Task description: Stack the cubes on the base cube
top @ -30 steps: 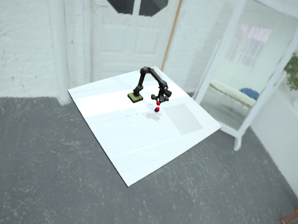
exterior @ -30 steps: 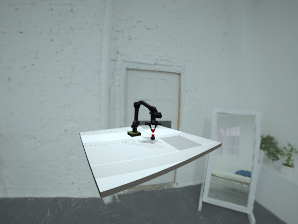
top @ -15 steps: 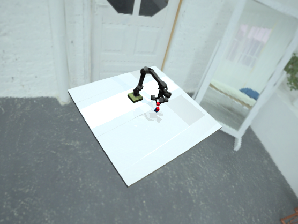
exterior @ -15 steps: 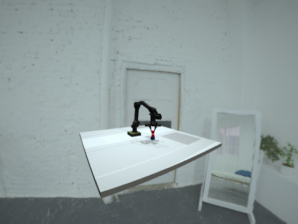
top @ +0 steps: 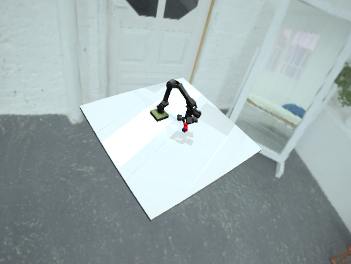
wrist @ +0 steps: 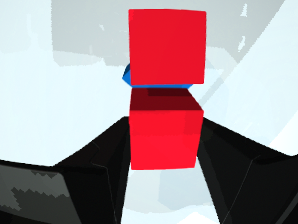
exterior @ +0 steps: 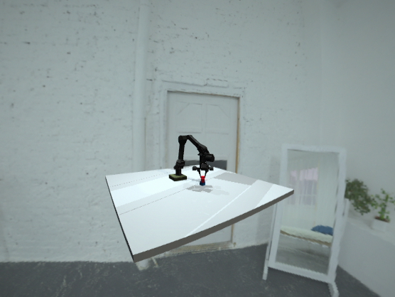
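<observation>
The blue cube lies 40 mm below my gripper tip, 10 mm to the right of it and 10 mm ahead of it.
</observation>
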